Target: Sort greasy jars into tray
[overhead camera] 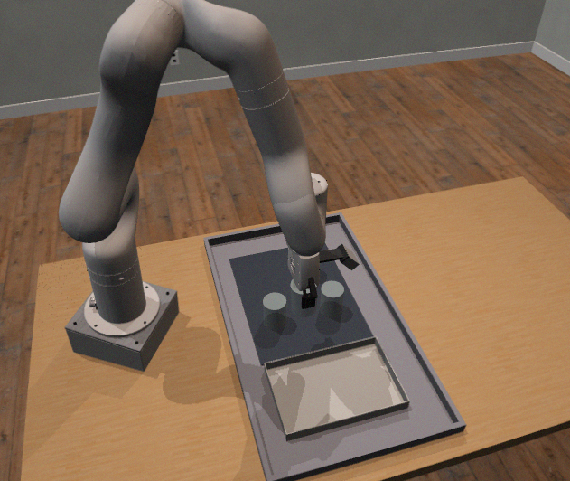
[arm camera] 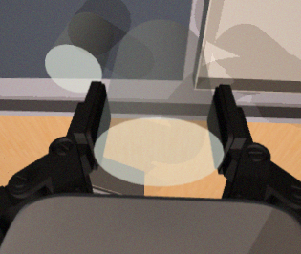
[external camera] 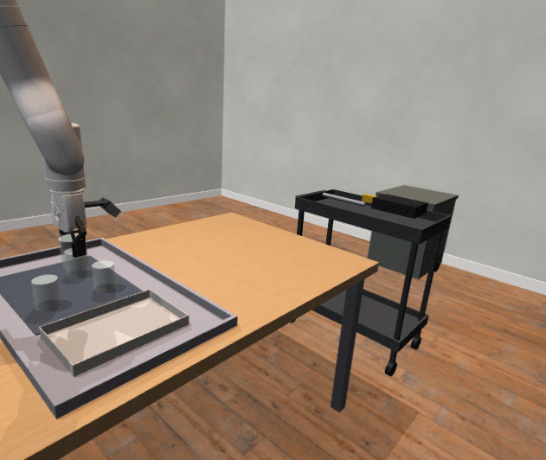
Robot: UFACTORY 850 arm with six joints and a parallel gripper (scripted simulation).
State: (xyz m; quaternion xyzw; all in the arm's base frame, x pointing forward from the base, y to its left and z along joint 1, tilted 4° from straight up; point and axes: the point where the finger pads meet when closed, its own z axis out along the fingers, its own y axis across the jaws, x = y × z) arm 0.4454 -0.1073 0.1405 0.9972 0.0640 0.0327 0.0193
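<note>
My hand is 190 mm above the pale tray, 150 mm to the left of it and 50 mm short of it. Also, from my hand: dark drying mat (200 mm below, 170 mm to the left, 10 mm ahead); rimmed steel table top (200 mm below, 70 mm to the left, 40 mm ahead).
</note>
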